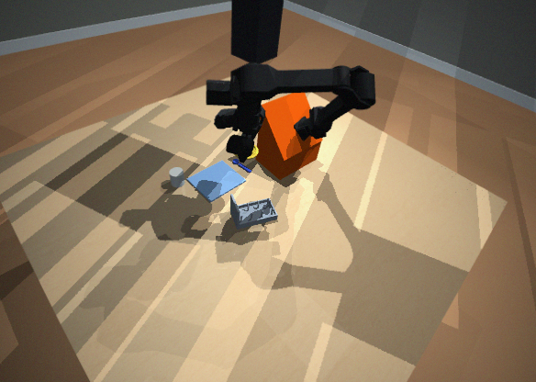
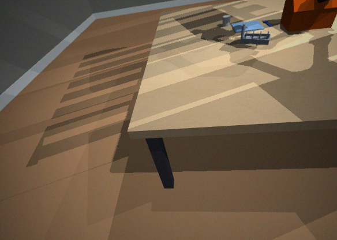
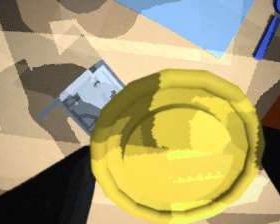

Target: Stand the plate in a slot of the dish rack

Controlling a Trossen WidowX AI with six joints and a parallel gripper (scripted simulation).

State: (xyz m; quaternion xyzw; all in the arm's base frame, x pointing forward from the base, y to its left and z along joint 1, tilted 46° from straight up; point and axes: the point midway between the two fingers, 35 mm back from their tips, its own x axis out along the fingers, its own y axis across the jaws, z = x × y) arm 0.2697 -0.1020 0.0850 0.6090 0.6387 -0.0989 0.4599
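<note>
The grey dish rack lies 17 cm below my gripper tip, 7 cm to the left of it and 3 cm ahead of it. Round my gripper tip: light blue mat 19 cm below, 12 cm to the right; yellow plate 1 cm above; small blue spoon 19 cm below, 12 cm to the right, 11 cm behind.
</note>
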